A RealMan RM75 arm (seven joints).
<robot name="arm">
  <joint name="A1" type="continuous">
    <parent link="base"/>
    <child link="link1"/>
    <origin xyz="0 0 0.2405" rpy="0 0 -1.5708"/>
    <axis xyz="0 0 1"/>
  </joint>
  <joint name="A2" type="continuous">
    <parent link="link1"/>
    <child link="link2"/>
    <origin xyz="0 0 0" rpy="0 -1.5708 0"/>
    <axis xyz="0 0 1"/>
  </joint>
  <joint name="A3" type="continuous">
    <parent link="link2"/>
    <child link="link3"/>
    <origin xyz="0.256 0 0" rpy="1.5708 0 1.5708"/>
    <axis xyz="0 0 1"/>
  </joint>
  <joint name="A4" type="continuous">
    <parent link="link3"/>
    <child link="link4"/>
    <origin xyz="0 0 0" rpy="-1.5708 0 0"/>
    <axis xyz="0 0 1"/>
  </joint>
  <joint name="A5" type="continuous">
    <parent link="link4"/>
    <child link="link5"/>
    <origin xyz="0 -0.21 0" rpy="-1.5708 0 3.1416"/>
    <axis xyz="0 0 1"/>
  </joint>
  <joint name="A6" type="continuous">
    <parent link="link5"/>
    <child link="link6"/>
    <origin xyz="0 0 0" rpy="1.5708 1.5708 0"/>
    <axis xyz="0 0 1"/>
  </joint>
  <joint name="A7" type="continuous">
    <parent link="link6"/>
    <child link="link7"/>
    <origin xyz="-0.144 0 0" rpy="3.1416 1.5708 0"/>
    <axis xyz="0 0 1"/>
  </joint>
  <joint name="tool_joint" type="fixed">
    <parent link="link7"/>
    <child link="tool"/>
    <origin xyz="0 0 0" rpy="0 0 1.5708"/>
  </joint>
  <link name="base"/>
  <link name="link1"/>
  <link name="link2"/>
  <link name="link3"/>
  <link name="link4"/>
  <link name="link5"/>
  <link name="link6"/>
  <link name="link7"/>
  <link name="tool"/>
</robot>
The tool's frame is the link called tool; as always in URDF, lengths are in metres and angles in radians. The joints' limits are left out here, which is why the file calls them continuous.
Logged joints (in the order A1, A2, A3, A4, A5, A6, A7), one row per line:
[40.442, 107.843, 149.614, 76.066, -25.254, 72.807, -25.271]
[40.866, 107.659, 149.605, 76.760, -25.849, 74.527, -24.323]
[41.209, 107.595, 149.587, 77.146, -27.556, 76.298, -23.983]
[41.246, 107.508, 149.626, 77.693, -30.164, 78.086, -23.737]
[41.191, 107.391, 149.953, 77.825, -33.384, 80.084, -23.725]
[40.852, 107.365, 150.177, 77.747, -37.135, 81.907, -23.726]
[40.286, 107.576, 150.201, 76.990, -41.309, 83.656, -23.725]
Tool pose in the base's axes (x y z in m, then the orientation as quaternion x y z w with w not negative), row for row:
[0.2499, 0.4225, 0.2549, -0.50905, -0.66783, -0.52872, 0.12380]
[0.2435, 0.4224, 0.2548, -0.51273, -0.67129, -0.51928, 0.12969]
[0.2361, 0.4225, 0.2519, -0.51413, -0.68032, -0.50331, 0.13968]
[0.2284, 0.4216, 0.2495, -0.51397, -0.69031, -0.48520, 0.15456]
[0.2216, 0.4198, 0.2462, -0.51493, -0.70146, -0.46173, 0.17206]
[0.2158, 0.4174, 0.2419, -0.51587, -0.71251, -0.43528, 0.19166]
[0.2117, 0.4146, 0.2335, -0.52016, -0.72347, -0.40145, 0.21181]
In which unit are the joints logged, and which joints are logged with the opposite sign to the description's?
The joints are logged in degrees. Opposite sign: A5, A6.
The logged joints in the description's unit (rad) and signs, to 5 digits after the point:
[0.70585, 1.88222, 2.61126, 1.32760, 0.44077, -1.27072, -0.44106]
[0.71325, 1.87900, 2.61110, 1.33971, 0.45115, -1.30074, -0.42452]
[0.71923, 1.87789, 2.61079, 1.34645, 0.48094, -1.33165, -0.41858]
[0.71988, 1.87637, 2.61147, 1.35600, 0.52646, -1.36286, -0.41429]
[0.71892, 1.87433, 2.61717, 1.35830, 0.58266, -1.39773, -0.41408]
[0.71300, 1.87387, 2.62108, 1.35694, 0.64813, -1.42955, -0.41410]
[0.70312, 1.87756, 2.62150, 1.34373, 0.72098, -1.46007, -0.41408]

